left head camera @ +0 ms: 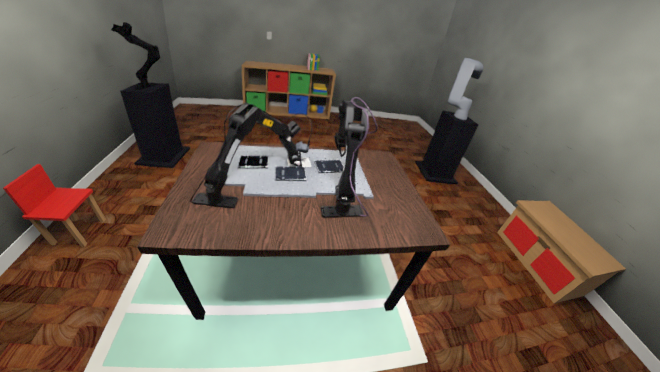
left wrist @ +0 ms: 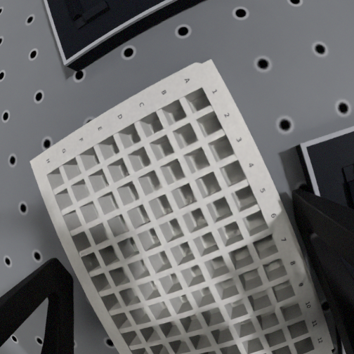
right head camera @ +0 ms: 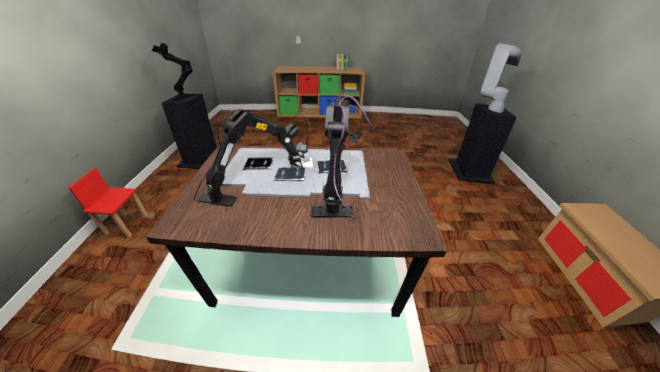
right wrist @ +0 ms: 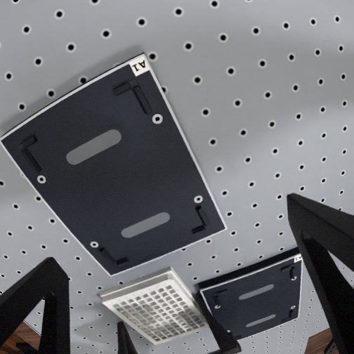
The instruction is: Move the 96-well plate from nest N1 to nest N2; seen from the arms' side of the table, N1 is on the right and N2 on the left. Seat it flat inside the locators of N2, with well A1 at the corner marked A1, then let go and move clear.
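Seen in the pictures: left gripper, between the fingertips: (left head camera: 300,162) (right head camera: 303,162); right gripper, between the fingertips: (left head camera: 339,152); left arm's base, origin of its link: (left head camera: 215,201) (right head camera: 217,199); right arm's base, origin of its link: (left head camera: 342,211) (right head camera: 332,212).
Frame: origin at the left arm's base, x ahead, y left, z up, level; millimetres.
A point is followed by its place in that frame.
The white 96-well plate (left head camera: 306,162) @[x 384, y -389, z 26 mm] (right head camera: 308,162) @[x 393, y -386, z 23 mm] (left wrist: 120,200) (right wrist: 160,310) lies off the nests, on the grey perforated board. Its A1 corner is at the top of the left wrist view. My left gripper (left head camera: 297,161) @[x 385, y -356, z 21 mm] (left wrist: 169,242) is open, one finger on each side of the plate. My right gripper (left head camera: 342,149) @[x 354, y -567, z 131 mm] (right wrist: 166,242) is open and empty, high above a dark nest (right wrist: 130,185) with an A1 label. In the left head view, dark nests stand at left (left head camera: 253,161) @[x 332, y -93, z 25 mm], middle (left head camera: 290,173) @[x 255, y -313, z 25 mm] and right (left head camera: 329,166) @[x 371, y -524, z 25 mm]. I cannot read which is N1 or N2.
The grey perforated board (left head camera: 280,189) @[x 124, y -282, z 13 mm] lies on the brown table (left head camera: 280,225) @[x -102, y -320, z 0 mm]. In the right wrist view, another dark nest (right wrist: 255,305) stands close beside the plate. Dark nests also show at the top left (left wrist: 125,12) and right (left wrist: 327,155) of the left wrist view.
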